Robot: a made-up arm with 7 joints. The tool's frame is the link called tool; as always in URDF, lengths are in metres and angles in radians. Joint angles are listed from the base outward.
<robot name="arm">
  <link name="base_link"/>
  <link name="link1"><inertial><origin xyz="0.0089 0.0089 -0.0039"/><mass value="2.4"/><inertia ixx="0.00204" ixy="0" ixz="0" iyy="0.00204" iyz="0" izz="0.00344"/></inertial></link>
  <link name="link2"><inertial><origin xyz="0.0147 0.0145 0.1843"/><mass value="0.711"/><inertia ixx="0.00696" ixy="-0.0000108" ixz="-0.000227" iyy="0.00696" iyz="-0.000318" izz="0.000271"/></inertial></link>
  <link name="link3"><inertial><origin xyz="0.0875 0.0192 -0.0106"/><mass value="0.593"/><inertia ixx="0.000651" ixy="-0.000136" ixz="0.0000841" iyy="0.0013" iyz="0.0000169" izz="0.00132"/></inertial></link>
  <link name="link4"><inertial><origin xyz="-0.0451 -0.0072 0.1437"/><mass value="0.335"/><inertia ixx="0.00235" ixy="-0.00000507" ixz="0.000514" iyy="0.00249" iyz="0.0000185" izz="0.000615"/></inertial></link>
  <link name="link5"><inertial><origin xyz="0.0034 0.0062 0.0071"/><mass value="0.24"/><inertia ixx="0.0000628" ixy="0" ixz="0" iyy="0.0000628" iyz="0" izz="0.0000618"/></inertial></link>
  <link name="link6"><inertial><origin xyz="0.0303 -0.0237 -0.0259"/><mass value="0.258"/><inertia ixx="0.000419" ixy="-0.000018" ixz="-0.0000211" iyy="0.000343" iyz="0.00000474" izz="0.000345"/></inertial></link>
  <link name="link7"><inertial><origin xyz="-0.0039 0.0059 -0.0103"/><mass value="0.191"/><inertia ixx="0.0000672" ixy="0" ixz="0" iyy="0.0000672" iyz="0" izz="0.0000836"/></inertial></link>
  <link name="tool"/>
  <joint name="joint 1" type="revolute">
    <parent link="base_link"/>
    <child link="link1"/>
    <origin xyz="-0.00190 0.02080 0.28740" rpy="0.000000 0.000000 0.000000"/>
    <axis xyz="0 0 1"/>
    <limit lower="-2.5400" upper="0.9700"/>
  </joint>
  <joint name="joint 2" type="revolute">
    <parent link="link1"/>
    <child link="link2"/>
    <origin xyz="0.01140 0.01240 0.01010" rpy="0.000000 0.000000 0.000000"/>
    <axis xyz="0 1 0"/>
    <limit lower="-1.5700" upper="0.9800"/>
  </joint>
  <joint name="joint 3" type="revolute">
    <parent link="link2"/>
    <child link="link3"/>
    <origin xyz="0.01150 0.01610 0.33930" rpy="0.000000 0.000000 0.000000"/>
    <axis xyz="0 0 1"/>
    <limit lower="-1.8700" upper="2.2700"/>
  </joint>
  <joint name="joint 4" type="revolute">
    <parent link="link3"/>
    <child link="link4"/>
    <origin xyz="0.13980 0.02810 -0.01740" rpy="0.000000 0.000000 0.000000"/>
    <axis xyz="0 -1 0"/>
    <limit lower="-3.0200" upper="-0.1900"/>
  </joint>
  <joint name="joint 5" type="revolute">
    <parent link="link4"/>
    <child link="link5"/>
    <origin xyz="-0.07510 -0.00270 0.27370" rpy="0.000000 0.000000 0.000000"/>
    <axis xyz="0 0 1"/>
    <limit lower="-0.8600" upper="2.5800"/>
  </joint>
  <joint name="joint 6" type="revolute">
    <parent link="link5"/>
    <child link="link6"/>
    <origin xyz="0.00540 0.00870 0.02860" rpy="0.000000 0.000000 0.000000"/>
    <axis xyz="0 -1 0"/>
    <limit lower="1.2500" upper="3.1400"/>
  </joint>
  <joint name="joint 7" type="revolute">
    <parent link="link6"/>
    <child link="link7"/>
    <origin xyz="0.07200 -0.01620 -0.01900" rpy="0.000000 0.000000 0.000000"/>
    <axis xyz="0 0 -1"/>
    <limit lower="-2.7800" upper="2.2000"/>
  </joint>
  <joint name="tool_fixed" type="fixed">
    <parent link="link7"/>
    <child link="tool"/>
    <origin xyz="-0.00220 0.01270 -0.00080" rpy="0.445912 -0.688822 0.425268"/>
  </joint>
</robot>
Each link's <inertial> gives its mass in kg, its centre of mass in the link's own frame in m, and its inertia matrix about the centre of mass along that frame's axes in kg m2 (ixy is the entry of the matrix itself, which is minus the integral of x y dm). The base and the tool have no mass. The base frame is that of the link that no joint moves.
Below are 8 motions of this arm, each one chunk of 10 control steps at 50 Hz.
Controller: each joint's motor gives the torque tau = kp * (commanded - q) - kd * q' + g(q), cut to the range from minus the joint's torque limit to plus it. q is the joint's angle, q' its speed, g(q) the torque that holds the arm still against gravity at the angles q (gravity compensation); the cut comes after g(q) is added. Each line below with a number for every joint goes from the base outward.
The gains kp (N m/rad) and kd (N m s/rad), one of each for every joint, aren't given. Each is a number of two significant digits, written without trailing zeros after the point. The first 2 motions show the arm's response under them.
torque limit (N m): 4.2 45 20 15 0.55 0.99 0.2
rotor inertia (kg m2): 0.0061 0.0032 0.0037 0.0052 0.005 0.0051 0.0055
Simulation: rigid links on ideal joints. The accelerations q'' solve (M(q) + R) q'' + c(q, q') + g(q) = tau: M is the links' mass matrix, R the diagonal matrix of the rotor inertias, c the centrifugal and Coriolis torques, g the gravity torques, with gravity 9.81 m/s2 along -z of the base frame. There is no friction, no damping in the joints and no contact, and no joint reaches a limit. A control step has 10 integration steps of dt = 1/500 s. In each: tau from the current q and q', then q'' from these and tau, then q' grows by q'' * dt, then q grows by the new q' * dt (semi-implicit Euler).
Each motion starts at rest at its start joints. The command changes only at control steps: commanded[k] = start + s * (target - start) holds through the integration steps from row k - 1 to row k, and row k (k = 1, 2, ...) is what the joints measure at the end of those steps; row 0 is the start. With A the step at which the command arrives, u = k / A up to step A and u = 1 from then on. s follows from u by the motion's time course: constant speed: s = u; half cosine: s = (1 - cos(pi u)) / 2; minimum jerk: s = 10 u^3 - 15 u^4 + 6 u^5; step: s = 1 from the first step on.
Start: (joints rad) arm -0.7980 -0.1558 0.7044 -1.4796 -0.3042 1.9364 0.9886
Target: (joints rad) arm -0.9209 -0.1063 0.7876 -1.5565 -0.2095 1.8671 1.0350
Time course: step
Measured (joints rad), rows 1 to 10:
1: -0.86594 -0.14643 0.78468 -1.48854 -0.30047 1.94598 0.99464
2: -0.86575 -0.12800 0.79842 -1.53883 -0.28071 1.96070 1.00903
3: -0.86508 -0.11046 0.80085 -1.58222 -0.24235 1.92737 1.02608
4: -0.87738 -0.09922 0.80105 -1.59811 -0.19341 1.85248 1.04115
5: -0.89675 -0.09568 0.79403 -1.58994 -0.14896 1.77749 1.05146
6: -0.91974 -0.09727 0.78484 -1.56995 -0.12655 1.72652 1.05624
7: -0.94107 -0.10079 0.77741 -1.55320 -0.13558 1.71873 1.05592
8: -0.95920 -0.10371 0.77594 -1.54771 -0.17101 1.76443 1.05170
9: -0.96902 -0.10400 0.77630 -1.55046 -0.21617 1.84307 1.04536
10: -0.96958 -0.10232 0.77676 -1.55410 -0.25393 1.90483 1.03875
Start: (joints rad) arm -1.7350 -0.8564 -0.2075 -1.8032 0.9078 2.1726 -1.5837
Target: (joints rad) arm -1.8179 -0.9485 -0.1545 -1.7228 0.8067 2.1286 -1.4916
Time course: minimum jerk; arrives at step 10
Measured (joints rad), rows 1 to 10:
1: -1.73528 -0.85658 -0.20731 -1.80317 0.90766 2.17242 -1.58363
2: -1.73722 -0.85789 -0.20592 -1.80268 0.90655 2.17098 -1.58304
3: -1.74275 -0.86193 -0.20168 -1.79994 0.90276 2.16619 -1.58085
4: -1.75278 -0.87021 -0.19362 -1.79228 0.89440 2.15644 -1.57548
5: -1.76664 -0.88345 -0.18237 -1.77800 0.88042 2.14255 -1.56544
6: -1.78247 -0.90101 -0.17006 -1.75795 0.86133 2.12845 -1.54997
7: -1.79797 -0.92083 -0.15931 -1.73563 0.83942 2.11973 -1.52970
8: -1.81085 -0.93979 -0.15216 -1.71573 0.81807 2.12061 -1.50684
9: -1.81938 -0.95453 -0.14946 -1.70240 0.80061 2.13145 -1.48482
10: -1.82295 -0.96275 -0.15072 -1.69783 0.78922 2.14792 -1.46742
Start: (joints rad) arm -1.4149 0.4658 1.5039 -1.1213 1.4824 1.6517 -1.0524
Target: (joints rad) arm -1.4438 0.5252 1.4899 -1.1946 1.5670 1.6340 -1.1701
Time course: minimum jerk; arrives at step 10
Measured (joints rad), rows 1 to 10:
1: -1.41494 0.46596 1.50402 -1.12156 1.48268 1.65154 -1.05251
2: -1.41516 0.46703 1.50458 -1.12342 1.48479 1.65027 -1.05339
3: -1.41551 0.47007 1.50504 -1.12895 1.49140 1.64626 -1.05659
4: -1.41592 0.47593 1.50445 -1.13963 1.50423 1.63899 -1.06421
5: -1.41660 0.48479 1.50216 -1.15510 1.52215 1.63031 -1.07807
6: -1.41811 0.49586 1.49823 -1.17286 1.54122 1.62376 -1.09879
7: -1.42118 0.50752 1.49339 -1.18914 1.55640 1.62266 -1.12513
8: -1.42638 0.51785 1.48874 -1.20045 1.56404 1.62810 -1.15389
9: -1.43376 0.52526 1.48529 -1.20486 1.56344 1.63824 -1.18053
10: -1.44279 0.52916 1.48375 -1.20278 1.55733 1.64899 -1.20045

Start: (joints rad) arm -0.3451 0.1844 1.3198 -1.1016 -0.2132 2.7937 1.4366
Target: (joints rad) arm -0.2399 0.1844 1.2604 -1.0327 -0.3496 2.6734 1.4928
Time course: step
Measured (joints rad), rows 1 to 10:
1: -0.28344 0.19023 1.25486 -1.05345 -0.23517 2.74383 1.44246
2: -0.27226 0.19201 1.25367 -1.02300 -0.27393 2.67353 1.45887
3: -0.26753 0.18761 1.25695 -1.01482 -0.31775 2.64137 1.48063
4: -0.25771 0.18470 1.25932 -1.02087 -0.35626 2.64917 1.50165
5: -0.24457 0.18372 1.26126 -1.03181 -0.38256 2.67100 1.51697
6: -0.23202 0.18320 1.26308 -1.03961 -0.39494 2.68380 1.52384
7: -0.22300 0.18211 1.26469 -1.04116 -0.39541 2.68182 1.52211
8: -0.21869 0.18056 1.26572 -1.03807 -0.38771 2.67293 1.51378
9: -0.21875 0.17929 1.26583 -1.03382 -0.37600 2.66741 1.50205
10: -0.22203 0.17901 1.26498 -1.03100 -0.36390 2.66951 1.49029

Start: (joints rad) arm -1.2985 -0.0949 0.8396 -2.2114 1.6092 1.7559 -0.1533
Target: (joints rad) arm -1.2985 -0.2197 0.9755 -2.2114 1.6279 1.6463 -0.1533
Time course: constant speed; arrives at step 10
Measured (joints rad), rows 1 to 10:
1: -1.30784 -0.10019 0.84913 -2.21330 1.60970 1.75536 -0.15311
2: -1.31640 -0.11007 0.86021 -2.21537 1.60948 1.75350 -0.15278
3: -1.32147 -0.12197 0.87275 -2.21507 1.60826 1.74927 -0.15245
4: -1.32225 -0.13473 0.88670 -2.21278 1.60759 1.74100 -0.15219
5: -1.31907 -0.14800 0.90178 -2.21032 1.60934 1.72776 -0.15199
6: -1.31291 -0.16149 0.91769 -2.20903 1.61409 1.71013 -0.15188
7: -1.30507 -0.17499 0.93399 -2.20910 1.62085 1.68989 -0.15191
8: -1.29698 -0.18839 0.95019 -2.20985 1.62775 1.66924 -0.15211
9: -1.28996 -0.20168 0.96582 -2.21046 1.63310 1.65015 -0.15249
10: -1.28500 -0.21481 0.98059 -2.21050 1.63623 1.63390 -0.15300

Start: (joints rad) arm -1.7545 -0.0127 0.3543 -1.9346 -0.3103 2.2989 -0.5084
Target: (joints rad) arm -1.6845 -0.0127 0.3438 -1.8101 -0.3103 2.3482 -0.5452
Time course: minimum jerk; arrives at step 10
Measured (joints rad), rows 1 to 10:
1: -1.75427 -0.01257 0.35414 -1.93408 -0.31024 2.29860 -0.50844
2: -1.75288 -0.01179 0.35320 -1.93052 -0.30985 2.29680 -0.50879
3: -1.74956 -0.01018 0.35127 -1.92063 -0.30876 2.29319 -0.50999
4: -1.74397 -0.00836 0.34855 -1.90295 -0.30694 2.29039 -0.51271
5: -1.73619 -0.00732 0.34558 -1.87890 -0.30489 2.29301 -0.51746
6: -1.72653 -0.00780 0.34306 -1.85211 -0.30345 2.30456 -0.52431
7: -1.71552 -0.00991 0.34166 -1.82719 -0.30347 2.32499 -0.53273
8: -1.70386 -0.01319 0.34183 -1.80841 -0.30536 2.35017 -0.54160
9: -1.69237 -0.01670 0.34355 -1.79839 -0.30896 2.37342 -0.54945
10: -1.68177 -0.01924 0.34620 -1.79693 -0.31357 2.38797 -0.55489

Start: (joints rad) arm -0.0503 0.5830 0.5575 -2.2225 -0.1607 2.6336 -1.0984
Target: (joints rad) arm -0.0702 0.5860 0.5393 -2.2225 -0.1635 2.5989 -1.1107
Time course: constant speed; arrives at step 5
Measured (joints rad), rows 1 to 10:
1: -0.04925 0.58293 0.55526 -2.22216 -0.16157 2.63209 -1.09859
2: -0.04899 0.58322 0.55231 -2.22193 -0.16348 2.62745 -1.09937
3: -0.05027 0.58380 0.54906 -2.22219 -0.16608 2.61980 -1.10095
4: -0.05316 0.58455 0.54537 -2.22279 -0.16868 2.61025 -1.10335
5: -0.05757 0.58543 0.54131 -2.22335 -0.17048 2.60016 -1.10645
6: -0.06434 0.58638 0.53926 -2.22394 -0.17017 2.59227 -1.10982
7: -0.07127 0.58688 0.53780 -2.22406 -0.16756 2.58890 -1.11279
8: -0.07718 0.58697 0.53664 -2.22340 -0.16331 2.59001 -1.11490
9: -0.08154 0.58678 0.53600 -2.22227 -0.15866 2.59410 -1.11593
10: -0.08403 0.58642 0.53585 -2.22119 -0.15491 2.59909 -1.11590

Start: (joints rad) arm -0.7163 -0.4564 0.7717 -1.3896 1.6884 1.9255 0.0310
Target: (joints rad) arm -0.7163 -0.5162 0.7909 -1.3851 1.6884 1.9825 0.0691
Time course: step
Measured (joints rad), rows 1 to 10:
1: -0.75061 -0.48390 0.77931 -1.39637 1.69039 1.94505 0.03600
2: -0.76281 -0.50192 0.78779 -1.39579 1.68529 1.98880 0.04720
3: -0.74465 -0.50815 0.78838 -1.39394 1.67727 2.02137 0.06108
4: -0.72643 -0.51300 0.79013 -1.38638 1.67254 2.02681 0.07414
5: -0.71193 -0.51774 0.79271 -1.37851 1.67401 2.00864 0.08374
6: -0.70047 -0.52159 0.79515 -1.37467 1.68145 1.98071 0.08842
7: -0.69310 -0.52398 0.79744 -1.37467 1.69222 1.95655 0.08796
8: -0.69037 -0.52481 0.79875 -1.37675 1.70257 1.94358 0.08331
9: -0.69202 -0.52424 0.79830 -1.37918 1.70919 1.94313 0.07621
10: -0.69722 -0.52257 0.79612 -1.38116 1.71043 1.95255 0.06866

